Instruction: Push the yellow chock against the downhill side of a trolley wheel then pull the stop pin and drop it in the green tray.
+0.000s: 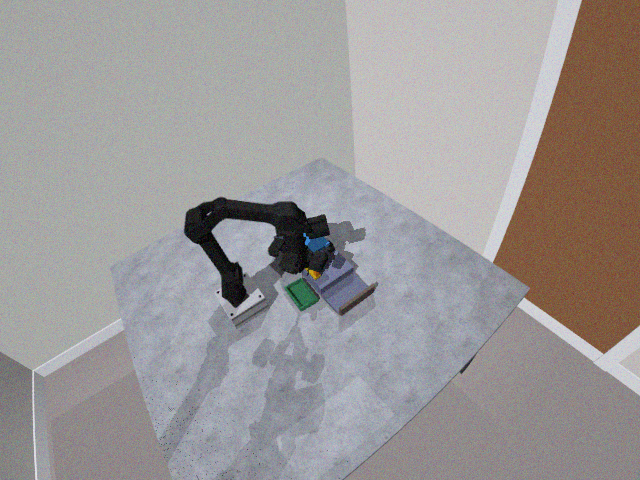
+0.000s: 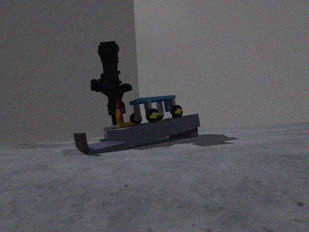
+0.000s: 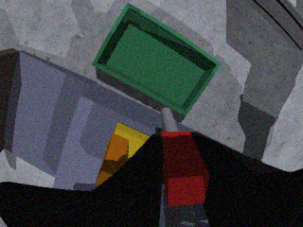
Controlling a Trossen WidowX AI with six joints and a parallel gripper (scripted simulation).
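Right now the green tray is 14 cm below my gripper tip and 2 cm behind it. The rest, counted from my gripper tip: blue-topped trolley (12 cm ahead, 9 cm to the left, 2 cm below); then red-headed stop pin (right at my gripper tip); then yellow chock (5 cm below, 5 cm ahead).
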